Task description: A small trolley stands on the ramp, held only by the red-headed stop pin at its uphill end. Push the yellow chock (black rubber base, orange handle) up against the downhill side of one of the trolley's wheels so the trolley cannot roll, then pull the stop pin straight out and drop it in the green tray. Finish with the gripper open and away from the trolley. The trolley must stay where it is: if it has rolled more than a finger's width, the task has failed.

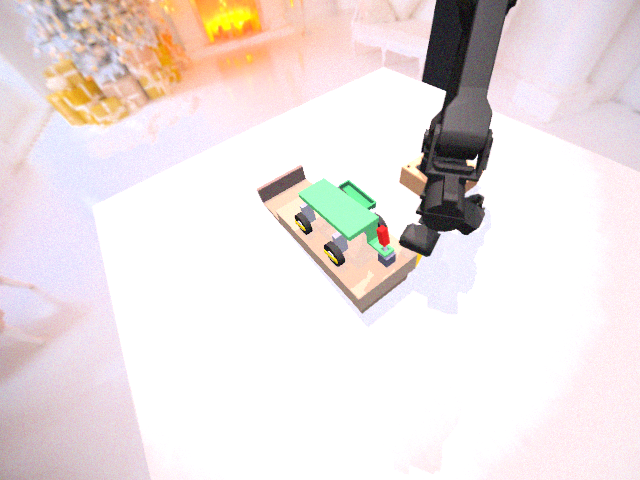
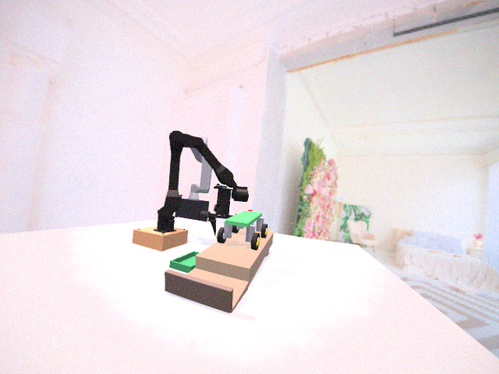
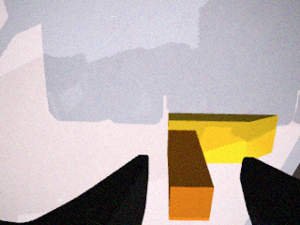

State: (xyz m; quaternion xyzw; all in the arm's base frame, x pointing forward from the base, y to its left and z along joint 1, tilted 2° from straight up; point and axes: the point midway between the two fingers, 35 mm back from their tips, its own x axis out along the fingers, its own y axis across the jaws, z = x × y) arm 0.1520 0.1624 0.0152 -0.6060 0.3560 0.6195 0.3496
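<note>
My gripper tip is 20 mm short of the yellow chock, 20 mm above it and 10 mm to the right of it. The rest, counted from my gripper tip: red-headed stop pin: 120 mm ahead, 90 mm above, 20 mm to the left; then end wall: 360 mm to the right, 210 mm ahead, 10 mm below; then trolley: 160 mm ahead, 90 mm to the right, 70 mm above.
</note>
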